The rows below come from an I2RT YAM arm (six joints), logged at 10 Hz.
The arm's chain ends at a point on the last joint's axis. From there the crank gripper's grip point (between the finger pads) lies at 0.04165 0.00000 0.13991 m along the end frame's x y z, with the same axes.
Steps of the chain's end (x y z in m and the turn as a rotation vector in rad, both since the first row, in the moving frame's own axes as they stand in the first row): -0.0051, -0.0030, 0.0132, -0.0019, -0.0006, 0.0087; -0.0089, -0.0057, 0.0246, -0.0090, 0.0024, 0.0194; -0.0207, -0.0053, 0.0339, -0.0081, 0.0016, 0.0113; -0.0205, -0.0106, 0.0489, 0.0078, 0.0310, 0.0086; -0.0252, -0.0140, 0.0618, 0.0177, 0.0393, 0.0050; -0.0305, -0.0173, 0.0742, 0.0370, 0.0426, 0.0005; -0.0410, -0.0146, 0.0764, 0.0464, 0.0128, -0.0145; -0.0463, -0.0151, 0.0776, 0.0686, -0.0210, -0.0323
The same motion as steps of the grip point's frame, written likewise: -0.0052, -0.0024, 0.0132, -0.0019, -0.0006, 0.0087; -0.0086, -0.0036, 0.0245, -0.0090, 0.0024, 0.0194; -0.0205, -0.0037, 0.0338, -0.0081, 0.0016, 0.0113; -0.0162, -0.0113, 0.0475, 0.0078, 0.0310, 0.0086; -0.0197, -0.0162, 0.0600, 0.0177, 0.0393, 0.0050; -0.0246, -0.0224, 0.0722, 0.0370, 0.0426, 0.0005; -0.0393, -0.0217, 0.0757, 0.0464, 0.0128, -0.0145; -0.0494, -0.0260, 0.0781, 0.0686, -0.0210, -0.0323
